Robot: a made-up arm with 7 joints.
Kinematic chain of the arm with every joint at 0, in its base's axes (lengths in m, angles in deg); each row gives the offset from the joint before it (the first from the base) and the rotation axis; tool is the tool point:
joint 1: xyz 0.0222 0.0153 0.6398 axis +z
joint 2: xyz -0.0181 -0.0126 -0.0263 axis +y
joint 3: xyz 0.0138 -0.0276 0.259 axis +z
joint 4: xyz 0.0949 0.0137 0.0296 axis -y
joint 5: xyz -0.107 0 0.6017 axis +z
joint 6: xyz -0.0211 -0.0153 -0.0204 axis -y
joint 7: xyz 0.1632 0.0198 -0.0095 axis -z
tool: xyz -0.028 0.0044 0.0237
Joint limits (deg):
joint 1: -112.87..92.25
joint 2: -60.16..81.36
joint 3: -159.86..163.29
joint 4: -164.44..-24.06
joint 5: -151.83..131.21
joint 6: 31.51..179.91
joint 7: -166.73..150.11
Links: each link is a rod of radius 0.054 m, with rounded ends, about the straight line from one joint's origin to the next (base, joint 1, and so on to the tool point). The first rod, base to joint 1, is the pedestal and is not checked.
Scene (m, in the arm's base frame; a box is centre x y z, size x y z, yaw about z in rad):
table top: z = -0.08
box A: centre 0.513 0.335 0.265 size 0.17 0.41 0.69 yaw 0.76
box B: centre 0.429 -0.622 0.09 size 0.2 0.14 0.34 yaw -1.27
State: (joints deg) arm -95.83 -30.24 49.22 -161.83 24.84 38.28 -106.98
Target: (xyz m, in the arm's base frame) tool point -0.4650 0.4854 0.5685
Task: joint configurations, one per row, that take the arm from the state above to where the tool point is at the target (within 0.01 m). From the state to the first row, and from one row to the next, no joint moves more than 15 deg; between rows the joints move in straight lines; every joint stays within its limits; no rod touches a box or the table.
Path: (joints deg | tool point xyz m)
1: -86.36 -22.57 61.03 -162.48 27.48 36.59 -108.83 | 0.2847 -0.2090 0.3188
2: -76.89 -14.90 72.84 -163.14 30.12 34.90 -110.68 | 0.3016 -0.0533 0.2689
3: -67.42 -7.23 84.65 -163.79 32.76 33.20 -112.53 | 0.2579 0.0984 0.2441
4: -57.95 0.44 96.45 -164.44 35.40 31.51 -114.38 | 0.1615 0.2213 0.2447
5: -46.25 0.64 107.00 -153.55 36.77 32.44 -112.99 | 0.1277 0.3743 0.2917
6: -34.55 0.84 117.55 -142.67 38.15 33.37 -111.60 | -0.0090 0.5052 0.3630
7: -22.85 1.04 128.09 -131.78 39.53 34.30 -110.20 | -0.2247 0.5549 0.4565
8: -11.15 1.25 138.64 -120.89 40.90 35.23 -108.81 | -0.4650 0.4854 0.5686

